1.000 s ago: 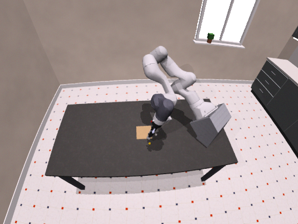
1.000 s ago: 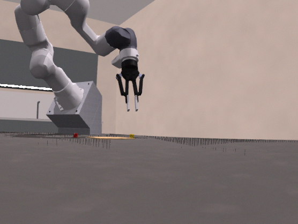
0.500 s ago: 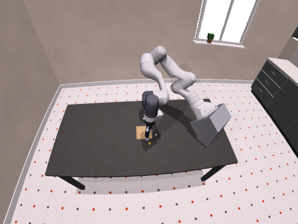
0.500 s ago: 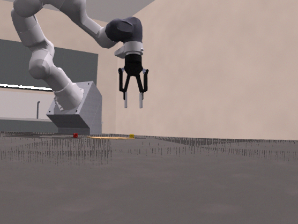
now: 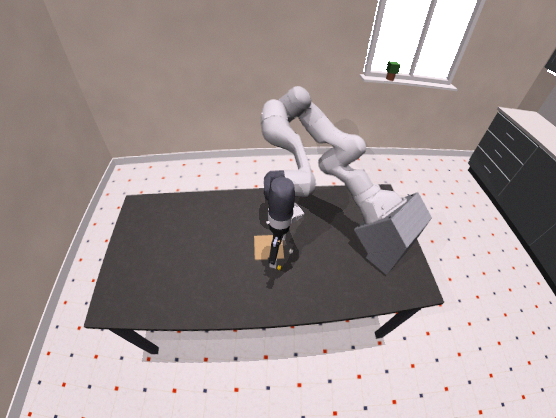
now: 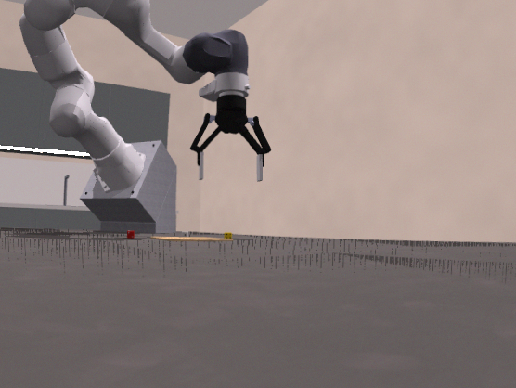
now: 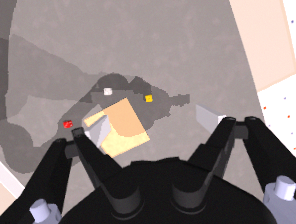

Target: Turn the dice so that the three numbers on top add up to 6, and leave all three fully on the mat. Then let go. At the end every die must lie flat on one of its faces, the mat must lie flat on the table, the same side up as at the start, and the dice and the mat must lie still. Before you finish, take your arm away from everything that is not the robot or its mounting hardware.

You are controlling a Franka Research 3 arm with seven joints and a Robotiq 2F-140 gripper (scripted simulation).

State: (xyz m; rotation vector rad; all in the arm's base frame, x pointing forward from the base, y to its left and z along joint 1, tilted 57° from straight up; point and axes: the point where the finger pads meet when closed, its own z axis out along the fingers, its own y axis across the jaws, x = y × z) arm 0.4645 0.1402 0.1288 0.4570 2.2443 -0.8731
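The yellow die is 150 mm below my hand and 10 mm behind it. From my hand the other things lie so: tan mat (150 mm below, 130 mm to the right, 10 mm behind); then red die (210 mm to the right, 150 mm below, 120 mm behind); then white die (150 mm below, 100 mm behind, 60 mm to the right).
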